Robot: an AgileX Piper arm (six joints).
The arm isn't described. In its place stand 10 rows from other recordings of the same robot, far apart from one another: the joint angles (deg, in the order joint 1, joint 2, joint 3, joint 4, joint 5, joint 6), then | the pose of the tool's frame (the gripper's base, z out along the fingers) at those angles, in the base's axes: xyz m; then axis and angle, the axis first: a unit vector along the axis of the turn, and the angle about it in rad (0 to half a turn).
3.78, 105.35, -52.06, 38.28, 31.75, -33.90 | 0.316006 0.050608 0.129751 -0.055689 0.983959 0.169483 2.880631
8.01, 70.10, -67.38, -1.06, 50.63, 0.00 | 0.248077 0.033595 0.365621 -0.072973 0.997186 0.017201 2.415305
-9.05, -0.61, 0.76, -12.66, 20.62, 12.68 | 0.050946 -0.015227 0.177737 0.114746 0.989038 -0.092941 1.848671
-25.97, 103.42, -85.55, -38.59, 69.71, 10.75 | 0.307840 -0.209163 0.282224 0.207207 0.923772 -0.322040 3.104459
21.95, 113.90, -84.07, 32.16, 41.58, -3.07 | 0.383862 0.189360 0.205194 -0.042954 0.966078 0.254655 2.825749
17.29, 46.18, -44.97, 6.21, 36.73, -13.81 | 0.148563 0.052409 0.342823 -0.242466 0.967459 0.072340 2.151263
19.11, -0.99, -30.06, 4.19, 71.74, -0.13 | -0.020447 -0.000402 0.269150 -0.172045 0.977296 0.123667 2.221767
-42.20, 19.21, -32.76, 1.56, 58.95, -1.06 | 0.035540 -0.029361 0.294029 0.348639 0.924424 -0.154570 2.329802
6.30, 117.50, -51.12, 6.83, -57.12, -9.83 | 0.392934 0.034237 0.139047 -0.061898 0.996907 -0.048416 1.650612
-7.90, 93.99, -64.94, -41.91, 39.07, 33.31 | 0.334705 -0.085122 0.252129 0.120517 0.963708 -0.238208 2.586243
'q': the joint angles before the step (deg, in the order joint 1, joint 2, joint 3, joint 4, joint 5, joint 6). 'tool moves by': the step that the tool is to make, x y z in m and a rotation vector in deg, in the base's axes. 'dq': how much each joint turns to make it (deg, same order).
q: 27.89, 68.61, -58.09, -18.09, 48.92, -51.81
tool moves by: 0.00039, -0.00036, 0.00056, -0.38, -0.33, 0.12
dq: 0.00, 0.00, -0.06, -0.45, -0.07, -0.07
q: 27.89, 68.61, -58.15, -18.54, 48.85, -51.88
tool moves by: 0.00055, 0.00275, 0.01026, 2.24, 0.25, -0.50
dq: 0.02, 0.22, -2.49, 2.21, 1.49, -0.12
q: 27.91, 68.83, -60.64, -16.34, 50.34, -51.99
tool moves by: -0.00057, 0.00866, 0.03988, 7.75, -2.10, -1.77
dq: 0.83, 0.26, -8.47, 4.25, 3.25, 2.48
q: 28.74, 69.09, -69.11, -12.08, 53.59, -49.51
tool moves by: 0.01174, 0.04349, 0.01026, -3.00, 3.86, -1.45
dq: 8.98, 8.51, -10.44, -6.56, 9.32, 9.59
